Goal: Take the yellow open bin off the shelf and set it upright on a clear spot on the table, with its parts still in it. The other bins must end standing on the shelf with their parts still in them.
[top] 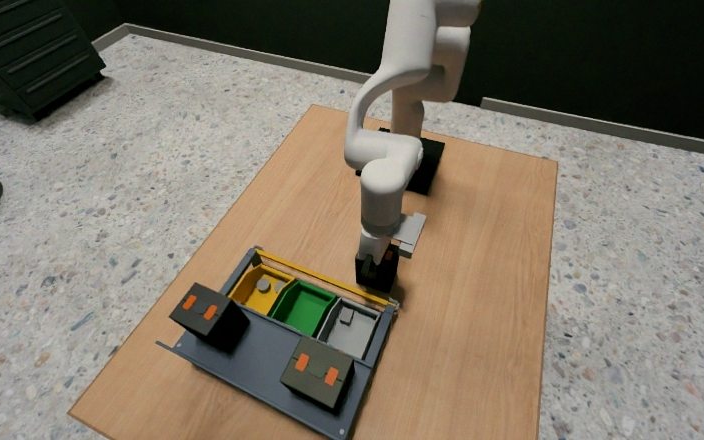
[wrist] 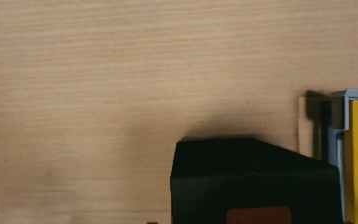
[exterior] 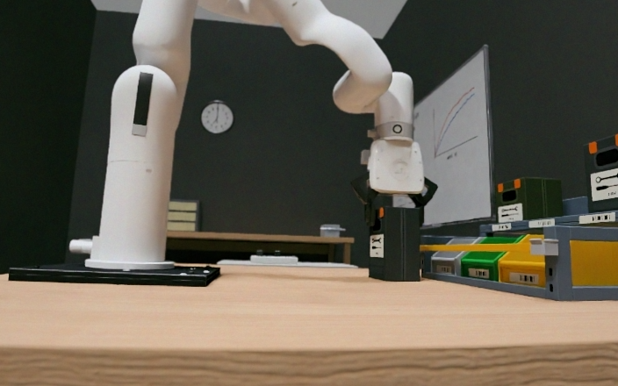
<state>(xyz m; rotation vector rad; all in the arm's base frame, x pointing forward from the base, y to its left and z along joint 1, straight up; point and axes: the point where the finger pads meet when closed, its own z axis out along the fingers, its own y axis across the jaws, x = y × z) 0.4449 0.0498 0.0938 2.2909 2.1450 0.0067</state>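
My hand is 40 mm above the dark box. The rest, counted from my hand: thin yellow strip: 120 mm to the right, 70 mm ahead, 50 mm below; green bin: 180 mm ahead, 120 mm to the right, 60 mm below; grey bin: 180 mm ahead, 60 mm below, 10 mm to the right.
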